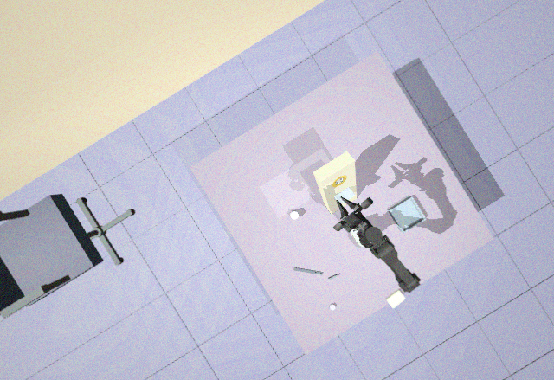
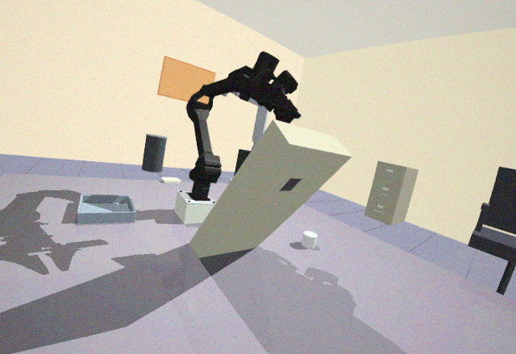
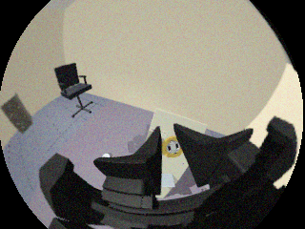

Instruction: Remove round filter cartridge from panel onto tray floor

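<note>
Now: the grey-white filter cartridge 130 mm below my gripper tip, 70 mm to the right of it and 50 mm ahead of it. Also, from my gripper tip: white block: 760 mm behind, 380 mm below, 10 mm to the right; cream service panel: 200 mm below, 70 mm to the right, 10 mm ahead; pale blue tray: 390 mm behind, 380 mm below, 340 mm to the right.
</note>
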